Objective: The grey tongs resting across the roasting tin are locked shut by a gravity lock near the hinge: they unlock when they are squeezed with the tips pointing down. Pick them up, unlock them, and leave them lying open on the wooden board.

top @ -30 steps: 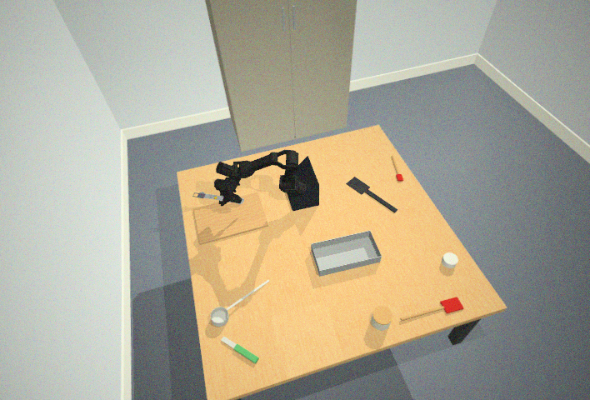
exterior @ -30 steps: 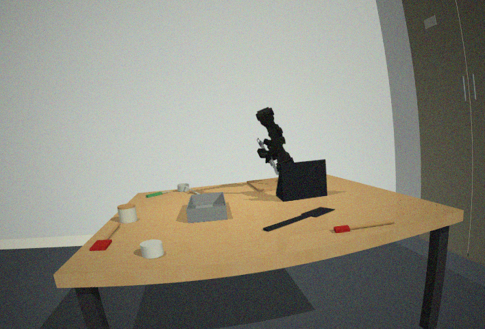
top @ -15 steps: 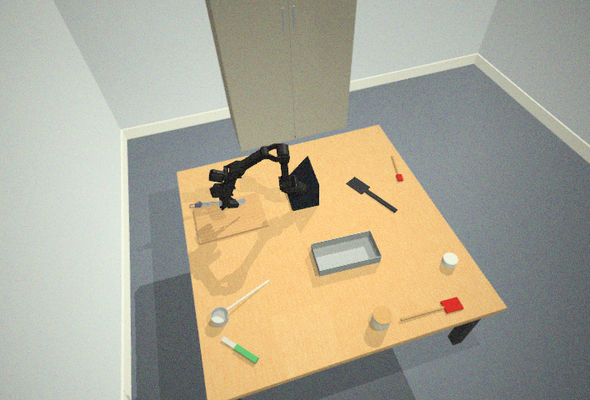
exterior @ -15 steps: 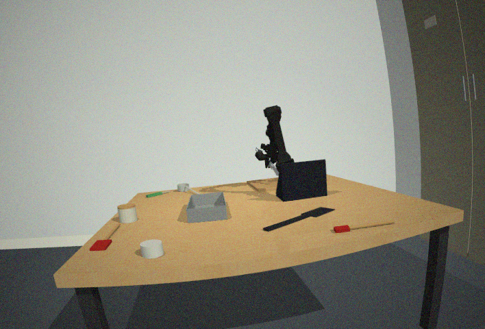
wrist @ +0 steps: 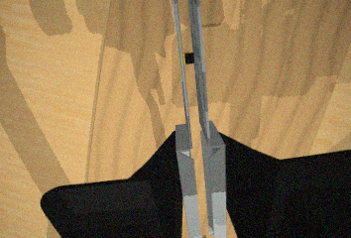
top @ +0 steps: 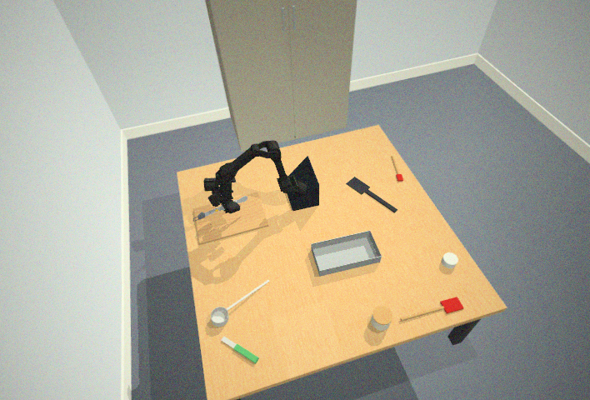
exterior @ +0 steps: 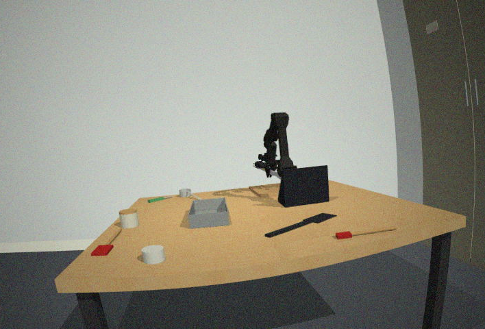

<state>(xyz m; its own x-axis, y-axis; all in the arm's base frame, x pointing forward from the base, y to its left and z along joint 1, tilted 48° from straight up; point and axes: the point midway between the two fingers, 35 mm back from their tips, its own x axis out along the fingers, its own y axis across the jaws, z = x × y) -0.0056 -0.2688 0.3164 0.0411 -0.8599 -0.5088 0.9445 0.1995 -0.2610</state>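
Right now the wooden board is 7 cm below my gripper tip, 2 cm behind it and 1 cm to the left of it. Also, from my gripper tip: black spatula (78 cm to the left, 8 cm below, 8 cm ahead); then roasting tin (50 cm to the left, 40 cm ahead, 5 cm below); then green-handled tool (66 cm ahead, 10 cm to the right, 7 cm below).
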